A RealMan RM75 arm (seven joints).
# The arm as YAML. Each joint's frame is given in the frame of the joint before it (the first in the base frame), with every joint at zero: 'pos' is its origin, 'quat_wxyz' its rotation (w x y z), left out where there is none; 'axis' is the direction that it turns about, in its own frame. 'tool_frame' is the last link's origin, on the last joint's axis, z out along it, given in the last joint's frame.
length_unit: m
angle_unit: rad
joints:
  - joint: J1
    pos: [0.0, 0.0, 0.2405]
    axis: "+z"
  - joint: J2
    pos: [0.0, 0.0, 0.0]
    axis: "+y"
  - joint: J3
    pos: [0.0, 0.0, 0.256]
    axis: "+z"
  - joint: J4
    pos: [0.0, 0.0, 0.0]
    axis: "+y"
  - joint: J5
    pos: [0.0, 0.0, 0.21]
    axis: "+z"
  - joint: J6
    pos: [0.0, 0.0, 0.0]
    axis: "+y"
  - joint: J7
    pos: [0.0, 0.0, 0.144]
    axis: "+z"
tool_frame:
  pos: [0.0, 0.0, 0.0]
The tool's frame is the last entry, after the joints.
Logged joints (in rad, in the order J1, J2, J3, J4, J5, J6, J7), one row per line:
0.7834 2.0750 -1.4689 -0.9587 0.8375 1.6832 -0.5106
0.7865 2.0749 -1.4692 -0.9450 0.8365 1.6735 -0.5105
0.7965 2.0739 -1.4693 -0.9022 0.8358 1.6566 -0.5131
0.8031 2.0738 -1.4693 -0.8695 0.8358 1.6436 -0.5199
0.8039 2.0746 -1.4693 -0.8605 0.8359 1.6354 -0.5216
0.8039 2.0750 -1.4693 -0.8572 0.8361 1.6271 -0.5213
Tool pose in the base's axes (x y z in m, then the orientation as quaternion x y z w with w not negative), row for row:
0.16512 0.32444 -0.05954 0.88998 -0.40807 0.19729 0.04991
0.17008 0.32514 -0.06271 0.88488 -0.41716 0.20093 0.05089
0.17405 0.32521 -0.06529 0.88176 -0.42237 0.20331 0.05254
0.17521 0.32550 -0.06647 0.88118 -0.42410 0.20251 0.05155
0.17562 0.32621 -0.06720 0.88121 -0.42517 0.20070 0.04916
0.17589 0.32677 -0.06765 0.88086 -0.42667 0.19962 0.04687
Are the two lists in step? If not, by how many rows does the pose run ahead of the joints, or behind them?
The pose runs 1 row ahead of the joints: the pose in row i belongs to the joints in row i + 1.
